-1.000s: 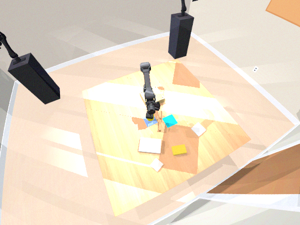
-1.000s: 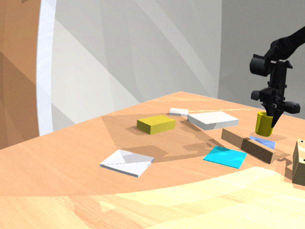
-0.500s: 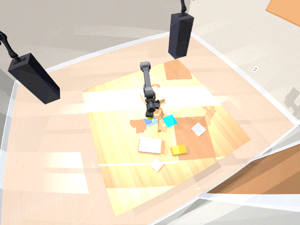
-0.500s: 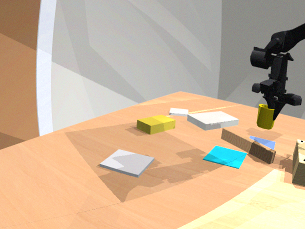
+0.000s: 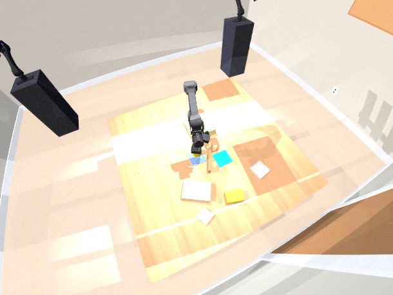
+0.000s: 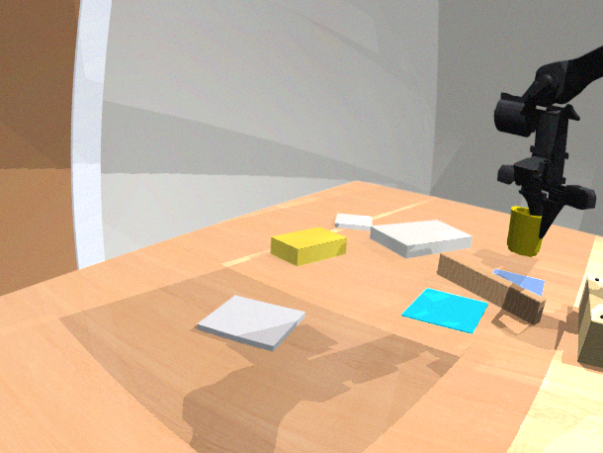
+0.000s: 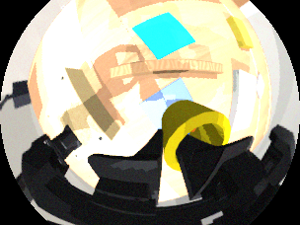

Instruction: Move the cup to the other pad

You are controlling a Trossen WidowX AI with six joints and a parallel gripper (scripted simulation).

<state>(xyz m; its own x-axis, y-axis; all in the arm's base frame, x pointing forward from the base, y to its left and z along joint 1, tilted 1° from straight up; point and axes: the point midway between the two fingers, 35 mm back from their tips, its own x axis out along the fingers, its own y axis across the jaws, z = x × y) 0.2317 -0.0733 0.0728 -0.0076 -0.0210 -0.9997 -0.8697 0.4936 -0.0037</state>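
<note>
My gripper tip is now 110 mm short of the cyan pad, 150 mm to the right of it and 110 mm above it. The rest, counted from my gripper tip: pale blue pad 20 mm ahead, 20 mm to the right, 110 mm below; then wooden bar 70 mm ahead, 70 mm to the left, 90 mm below; then yellow cup 20 mm ahead, 20 mm to the right.
</note>
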